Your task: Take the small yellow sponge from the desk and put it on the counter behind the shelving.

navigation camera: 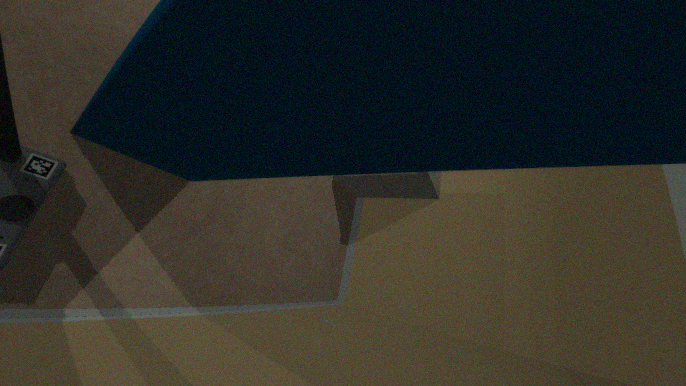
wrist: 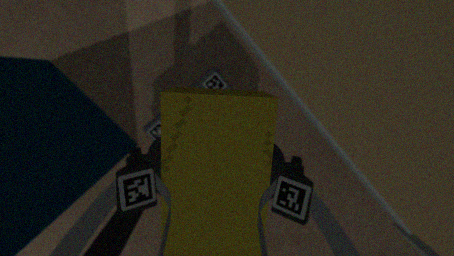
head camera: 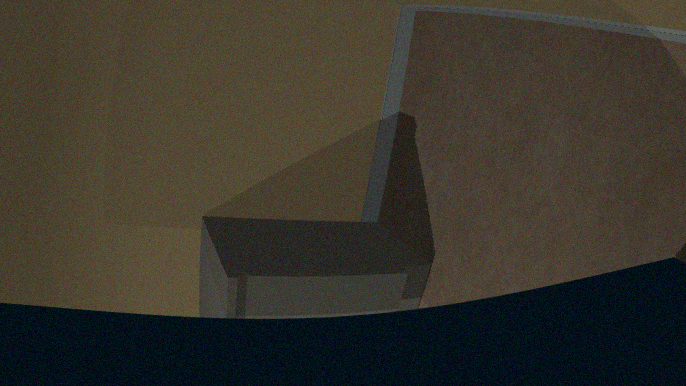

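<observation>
The yellow sponge is a long flat block in the middle of the wrist view, seen face-on. My gripper is shut on it, with one finger against each long side. The sponge's lower end runs out of that view. The dark blue shelving fills the bottom of the head view, the top of the navigation view and the left of the wrist view. A grey box-shaped unit stands partly hidden by the shelving; I cannot tell whether it is the counter. The desk does not show.
The robot's base with a square marker is at the left edge of the navigation view. The brown floor meets yellow wall along a grey baseboard.
</observation>
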